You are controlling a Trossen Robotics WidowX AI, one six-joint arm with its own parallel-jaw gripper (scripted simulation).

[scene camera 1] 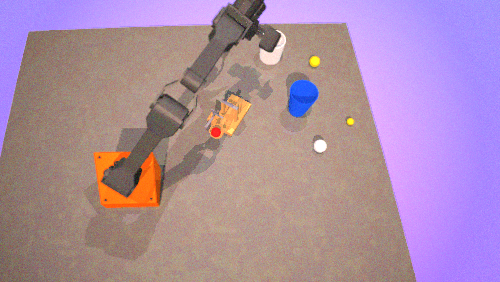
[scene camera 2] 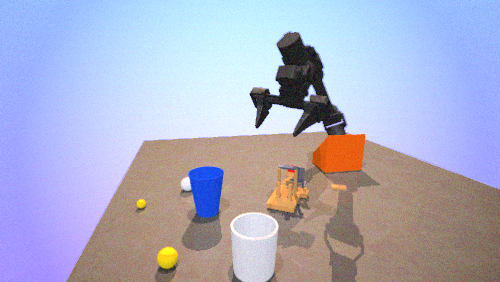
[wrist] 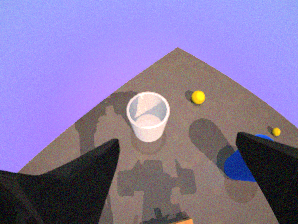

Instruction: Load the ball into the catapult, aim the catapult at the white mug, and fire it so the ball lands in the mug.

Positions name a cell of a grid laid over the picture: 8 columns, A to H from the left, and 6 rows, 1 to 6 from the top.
Scene:
gripper: scene camera 1 E1; scene camera 2 E3; wrist E4

